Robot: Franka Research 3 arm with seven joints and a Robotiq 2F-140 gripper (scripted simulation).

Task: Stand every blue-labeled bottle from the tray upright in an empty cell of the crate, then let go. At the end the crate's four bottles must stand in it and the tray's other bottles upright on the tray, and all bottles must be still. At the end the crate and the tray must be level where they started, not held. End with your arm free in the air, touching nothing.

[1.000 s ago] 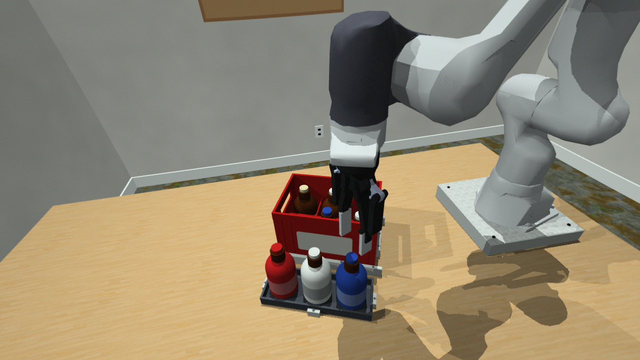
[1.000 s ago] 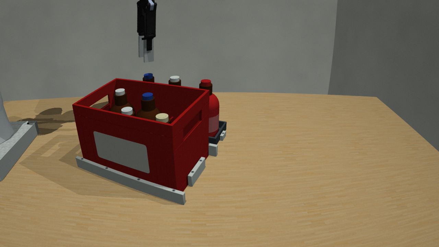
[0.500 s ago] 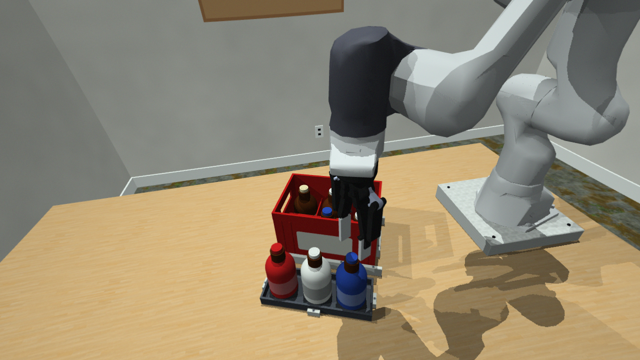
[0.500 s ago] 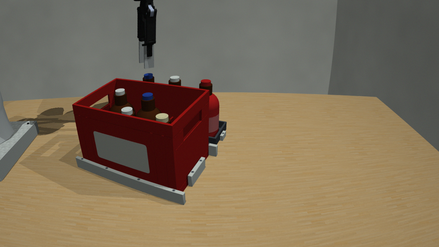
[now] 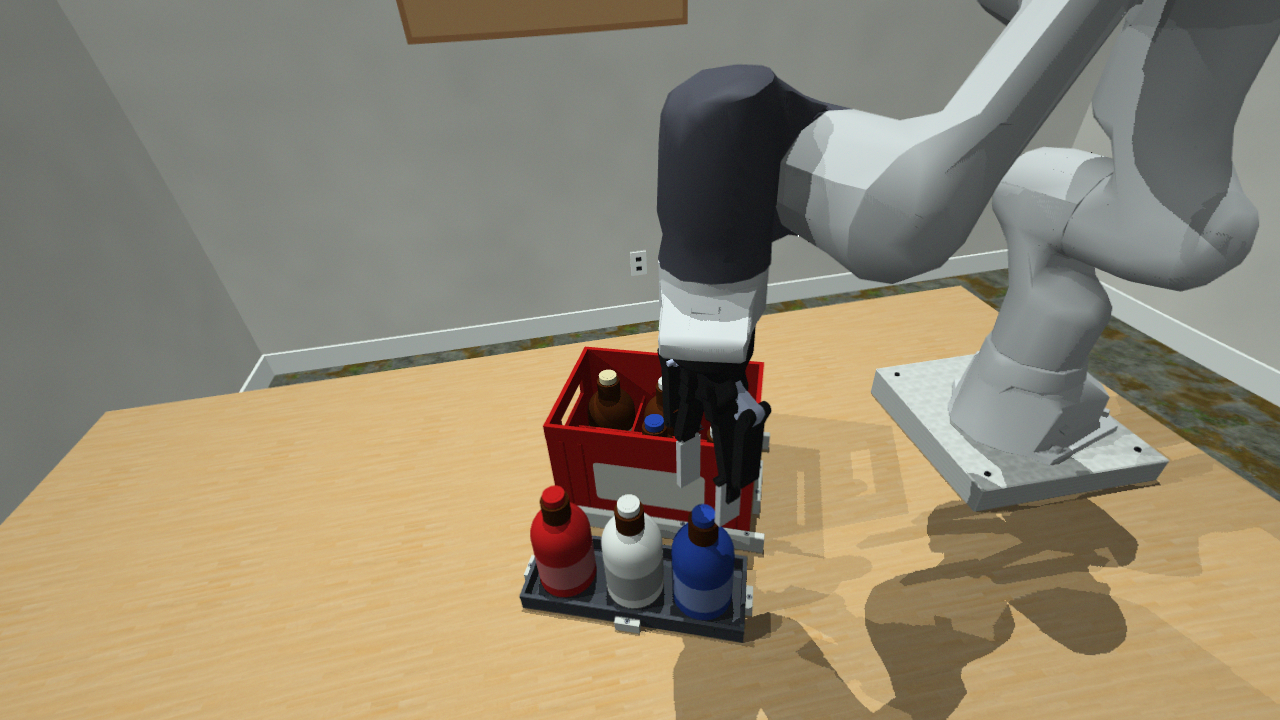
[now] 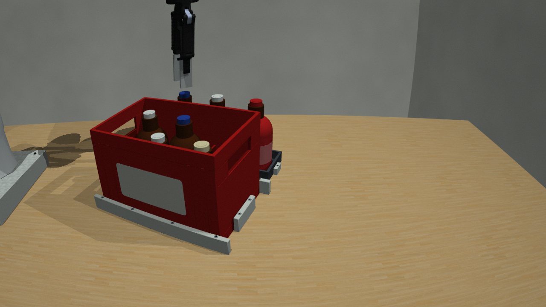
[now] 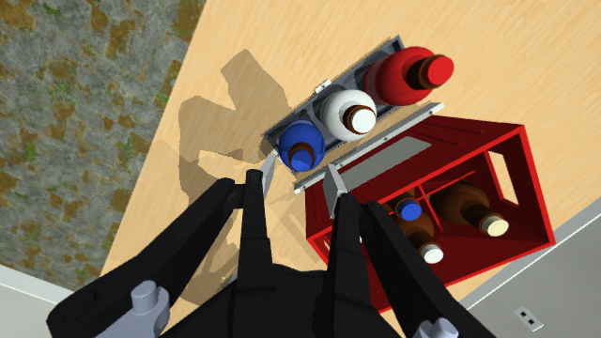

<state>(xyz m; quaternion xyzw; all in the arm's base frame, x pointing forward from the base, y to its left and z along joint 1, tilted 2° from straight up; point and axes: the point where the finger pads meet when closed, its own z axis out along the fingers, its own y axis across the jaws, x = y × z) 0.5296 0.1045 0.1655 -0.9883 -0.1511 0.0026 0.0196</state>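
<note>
Right now the blue-labeled bottle is 13 cm below my hand. From my hand the other things lie so: dark tray (8 cm ahead, 4 cm to the right, 20 cm below); white-labeled bottle (8 cm ahead, 4 cm to the right, 13 cm below); red-labeled bottle (16 cm ahead, 8 cm to the right, 13 cm below).
</note>
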